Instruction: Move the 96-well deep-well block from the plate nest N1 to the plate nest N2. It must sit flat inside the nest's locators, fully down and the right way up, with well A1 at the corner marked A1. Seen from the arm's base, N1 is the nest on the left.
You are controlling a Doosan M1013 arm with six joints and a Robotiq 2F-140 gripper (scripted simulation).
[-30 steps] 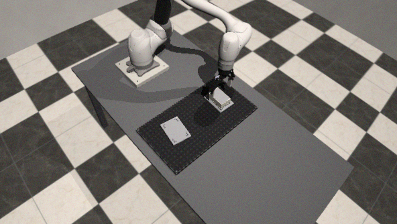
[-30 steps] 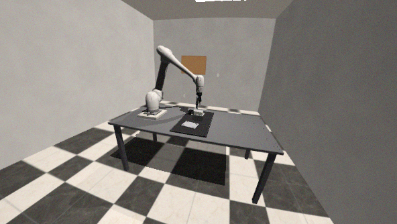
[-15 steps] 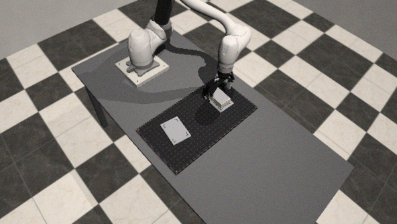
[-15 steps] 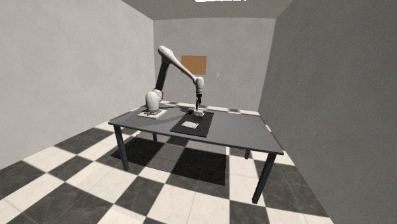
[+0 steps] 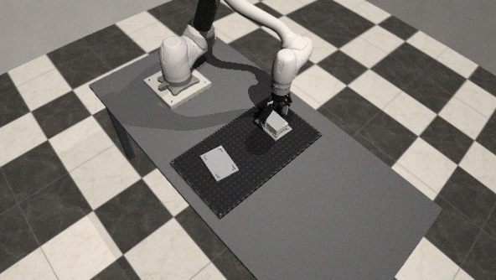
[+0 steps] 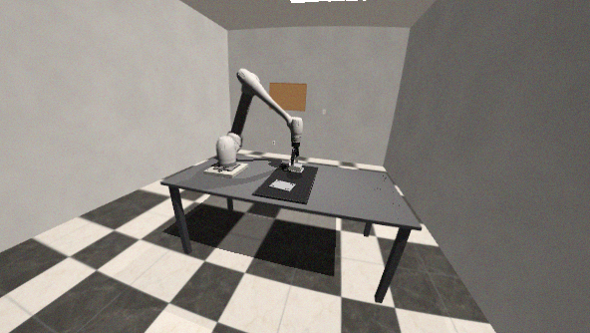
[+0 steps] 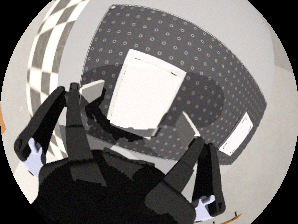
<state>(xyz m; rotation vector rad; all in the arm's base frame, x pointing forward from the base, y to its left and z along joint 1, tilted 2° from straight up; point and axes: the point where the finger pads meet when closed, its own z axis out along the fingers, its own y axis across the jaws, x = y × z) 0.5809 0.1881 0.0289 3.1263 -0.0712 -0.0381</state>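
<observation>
Now: the white 96-well deep-well block 3 cm below my hand.
</observation>
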